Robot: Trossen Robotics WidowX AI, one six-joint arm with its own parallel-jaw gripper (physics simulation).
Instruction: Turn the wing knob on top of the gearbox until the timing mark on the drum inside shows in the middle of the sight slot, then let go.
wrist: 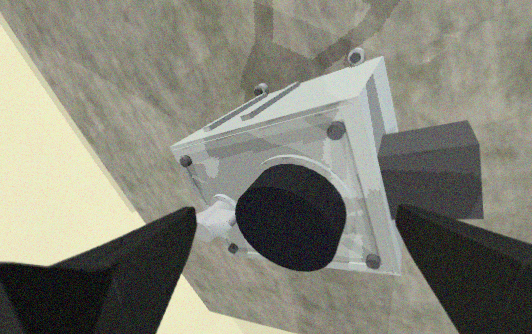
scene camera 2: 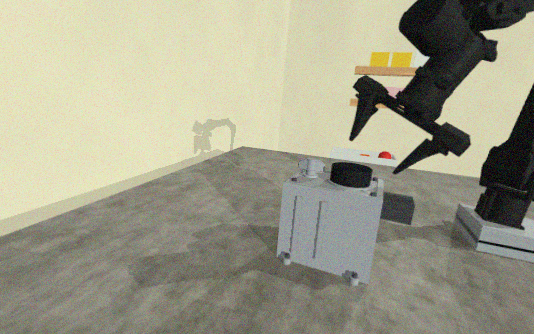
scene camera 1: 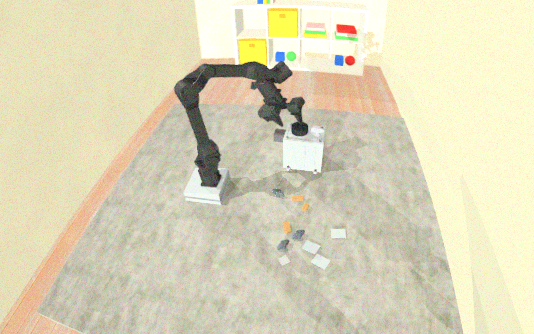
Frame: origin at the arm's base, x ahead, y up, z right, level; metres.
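Seen in the pictures: gripper, fingertip midpoint: (wrist: 295, 215) (scene camera 2: 370, 156) (scene camera 1: 291, 125); arm's base, origin of the base link: (scene camera 2: 497, 219) (scene camera 1: 211, 180).
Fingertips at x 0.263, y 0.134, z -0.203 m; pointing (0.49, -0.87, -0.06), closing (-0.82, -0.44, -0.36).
Pixels of each thing's top centre, then the offset from my fingertips to it. "*": a spot on its surface instead.
- pale grey gearbox, middle of its top: (wrist: 277, 241) (scene camera 2: 352, 162) (scene camera 1: 299, 124) dx +0.026, dy -0.010, dz -0.025 m
- small whitish wing knob, middle of its top: (wrist: 198, 235) (scene camera 2: 312, 156) (scene camera 1: 317, 126) dx +0.094, dy -0.010, dz -0.024 m
- wide black round cap, surface spot: (wrist: 291, 217) (scene camera 1: 296, 127) * dx +0.015, dy -0.017, dz -0.014 m
- dark grey block, surface spot: (wrist: 430, 170) (scene camera 1: 279, 133) * dx -0.051, dy -0.056, dz -0.017 m
The pale grey gearbox (scene camera 1: 303, 154) (scene camera 2: 345, 235) (wrist: 325, 92) stands upright on the floor. The small whitish wing knob (scene camera 1: 317, 130) (scene camera 2: 311, 167) (wrist: 216, 218) sits on its top, beside a wide black round cap (scene camera 1: 300, 129) (scene camera 2: 351, 174) (wrist: 291, 217). My gripper (scene camera 1: 291, 123) (scene camera 2: 374, 156) (wrist: 295, 215) is open and empty above the top. In the wrist view its fingertips show on either side of the cap, the left one overlapping the knob's outer edge. Two narrow grooves show on one side face; I cannot tell which opening is the sight slot. No timing mark can be made out.
A dark grey block (scene camera 1: 279, 135) (scene camera 2: 398, 208) (wrist: 430, 170) sticks out from the gearbox's side. Small orange pieces (scene camera 1: 297, 198), dark pieces (scene camera 1: 298, 234) and pale plates (scene camera 1: 338, 233) lie on the floor. A white tray (scene camera 2: 345, 153) with a red ball (scene camera 2: 384, 155) stands behind the gearbox.
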